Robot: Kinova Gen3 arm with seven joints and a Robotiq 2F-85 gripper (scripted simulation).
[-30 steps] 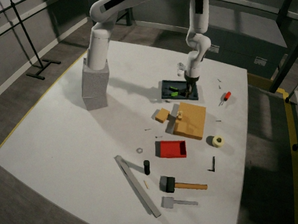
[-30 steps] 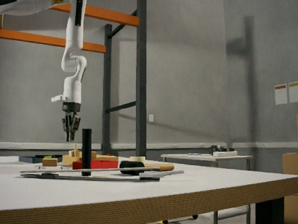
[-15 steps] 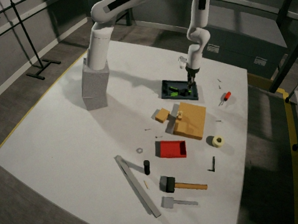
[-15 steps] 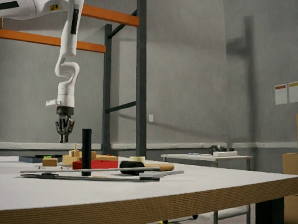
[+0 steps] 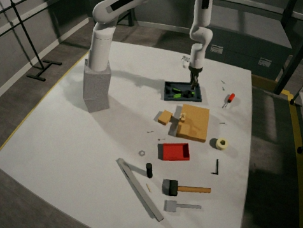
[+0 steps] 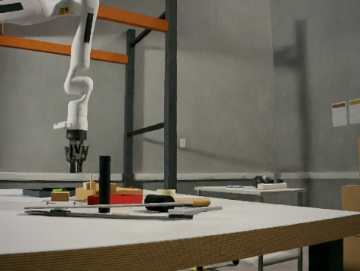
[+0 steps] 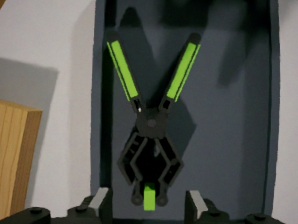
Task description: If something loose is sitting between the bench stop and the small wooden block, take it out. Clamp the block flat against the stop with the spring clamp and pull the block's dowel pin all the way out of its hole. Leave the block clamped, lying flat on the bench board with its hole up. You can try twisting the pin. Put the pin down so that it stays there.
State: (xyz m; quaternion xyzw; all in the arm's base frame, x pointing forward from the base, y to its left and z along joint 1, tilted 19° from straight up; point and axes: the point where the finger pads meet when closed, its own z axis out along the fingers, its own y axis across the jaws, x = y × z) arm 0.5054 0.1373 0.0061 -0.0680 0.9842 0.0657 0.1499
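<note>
Now: the dark blue tray 9 cm below my hand, 5 cm behind it and 2 cm to the left of it. From my hand the other things lie so: pale wooden block 21 cm to the right, 5 cm below, 2 cm behind; then wooden bench board 20 cm to the right, 7 cm below, 3 cm ahead; then dowel pin 21 cm to the right, 4 cm below, 2 cm behind.
</note>
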